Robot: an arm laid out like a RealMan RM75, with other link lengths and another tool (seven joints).
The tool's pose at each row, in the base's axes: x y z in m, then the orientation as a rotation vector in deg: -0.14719 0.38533 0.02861 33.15 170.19 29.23; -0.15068 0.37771 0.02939 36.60 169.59 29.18; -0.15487 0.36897 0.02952 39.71 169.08 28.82; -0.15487 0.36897 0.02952 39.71 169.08 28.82; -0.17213 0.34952 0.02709 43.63 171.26 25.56; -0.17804 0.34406 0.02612 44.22 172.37 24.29; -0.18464 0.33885 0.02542 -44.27 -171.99 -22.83; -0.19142 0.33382 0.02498 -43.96 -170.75 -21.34; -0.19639 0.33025 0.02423 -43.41 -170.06 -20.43; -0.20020 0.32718 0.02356 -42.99 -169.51 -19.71; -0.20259 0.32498 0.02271 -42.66 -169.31 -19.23; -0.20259 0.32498 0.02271 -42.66 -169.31 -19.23; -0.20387 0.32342 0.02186 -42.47 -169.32 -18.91; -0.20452 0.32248 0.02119 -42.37 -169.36 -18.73; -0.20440 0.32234 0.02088 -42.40 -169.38 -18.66; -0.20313 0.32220 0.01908 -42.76 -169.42 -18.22
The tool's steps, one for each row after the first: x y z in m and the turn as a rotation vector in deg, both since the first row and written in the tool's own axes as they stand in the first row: 0.00036 -0.00763 -0.00354 0.07 -0.30 2.26; 0.00095 -0.01670 -0.00691 0.33 -0.58 4.29; 0.00095 -0.01670 -0.00691 0.33 -0.58 4.29; 0.00963 -0.04059 -0.01290 3.14 1.05 6.74; 0.01306 -0.04777 -0.01445 4.23 1.85 7.07; 0.01722 -0.05488 -0.01627 5.37 2.96 7.36; 0.02161 -0.06181 -0.01831 6.47 4.21 7.59; 0.02487 -0.06694 -0.01936 7.16 5.03 7.49; 0.02725 -0.07118 -0.02018 7.71 5.67 7.42; 0.02864 -0.07423 -0.02037 8.05 5.96 7.30; 0.02864 -0.07423 -0.02037 8.05 5.96 7.30; 0.02925 -0.07633 -0.02022 8.27 6.01 7.18; 0.02950 -0.07761 -0.01997 8.39 6.01 7.11; 0.02934 -0.07779 -0.01970 8.43 5.98 7.12; 0.02812 -0.07807 -0.01788 8.70 5.81 7.32
